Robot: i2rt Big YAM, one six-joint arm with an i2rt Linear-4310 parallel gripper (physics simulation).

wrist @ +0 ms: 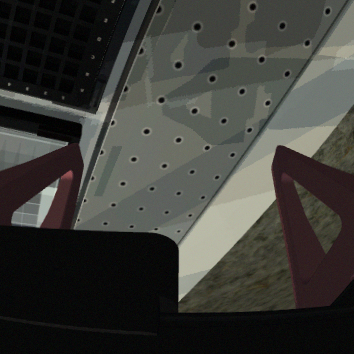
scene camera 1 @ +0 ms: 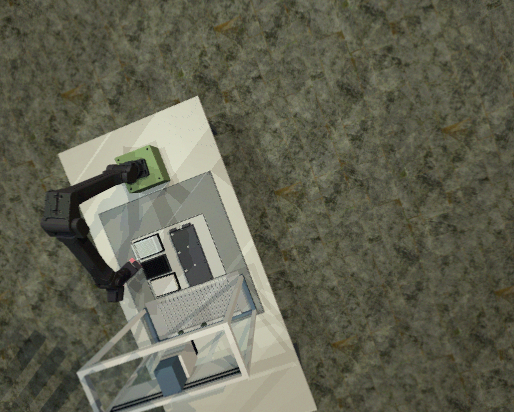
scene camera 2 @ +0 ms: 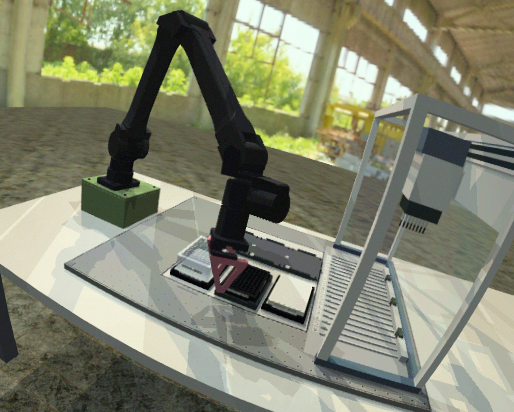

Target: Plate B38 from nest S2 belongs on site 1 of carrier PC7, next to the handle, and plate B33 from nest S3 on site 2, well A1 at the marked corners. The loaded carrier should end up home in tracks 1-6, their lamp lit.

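Frame: origin at the arm's base, x right, y ahead, z up, level; metres.
Seen in the pictures: gripper, fingertip midpoint: [wrist: 176,154] [scene camera 1: 131,270] [scene camera 2: 217,283]; arm's base, origin of the base link: [scene camera 1: 135,170] [scene camera 2: 118,184].
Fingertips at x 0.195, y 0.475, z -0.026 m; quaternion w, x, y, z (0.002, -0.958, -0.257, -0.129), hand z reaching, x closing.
Pixels of each thing's top centre, then the offset from my fingertips to it.
- black plate, middle of its top: [scene camera 2: 247,278] [scene camera 1: 154,267] dx -0.107, dy +0.027, dz -0.031 m
- clear plate, middle of its top: [scene camera 2: 205,250] [scene camera 1: 144,248] dx -0.103, dy -0.088, dz -0.004 m
- white plate, middle of its top: [scene camera 2: 292,291] [scene camera 1: 164,285] dx -0.127, dy +0.133, dz -0.031 m
- dark long carrier, middle of its top: [scene camera 2: 270,244] [scene camera 1: 189,256] dx -0.309, dy +0.014, dz -0.028 m
My gripper [scene camera 1: 134,263] [scene camera 2: 221,286] [wrist: 176,154] is open and empty. It hangs over the outer side of the nests, near the clear and black plates, with perforated board between its fingers in the wrist view. A black plate [scene camera 1: 156,266] [scene camera 2: 252,280] [wrist: 42,45] sits in the middle nest. A clear plate [scene camera 1: 148,246] [scene camera 2: 196,260] [wrist: 22,162] sits in the nest nearer the arm's base, and a white plate [scene camera 1: 164,284] [scene camera 2: 291,295] in the nest nearer the track deck. The dark long carrier [scene camera 1: 191,257] [scene camera 2: 286,255] lies beside them without plates. Plate and nest labels are not readable.
The ribbed track deck [scene camera 1: 192,309] [scene camera 2: 357,305] lies beyond the white plate. A pale frame [scene camera 1: 235,345] [scene camera 2: 367,237] stands over the deck's end, carrying a pipetting head [scene camera 1: 170,375] [scene camera 2: 435,172]. The green base block [scene camera 1: 157,170] [scene camera 2: 120,205] stands at the other end.
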